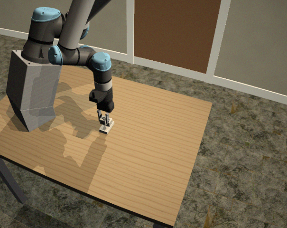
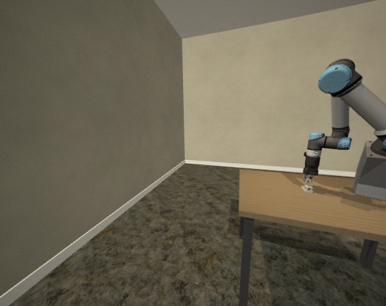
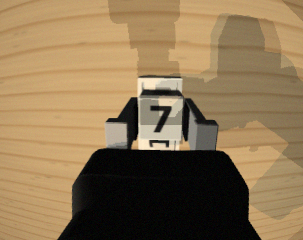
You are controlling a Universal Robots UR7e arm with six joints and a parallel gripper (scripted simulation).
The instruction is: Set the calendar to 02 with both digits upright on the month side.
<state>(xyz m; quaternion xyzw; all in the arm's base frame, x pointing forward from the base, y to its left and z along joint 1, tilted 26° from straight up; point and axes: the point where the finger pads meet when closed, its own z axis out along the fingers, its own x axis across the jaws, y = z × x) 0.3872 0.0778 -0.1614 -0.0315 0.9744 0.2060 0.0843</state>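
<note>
Right now my hand is 70 mm above the calendar tray and 20 mm to the right of it. The rest, counted from my hand: digit cube: 10 mm below.
</note>
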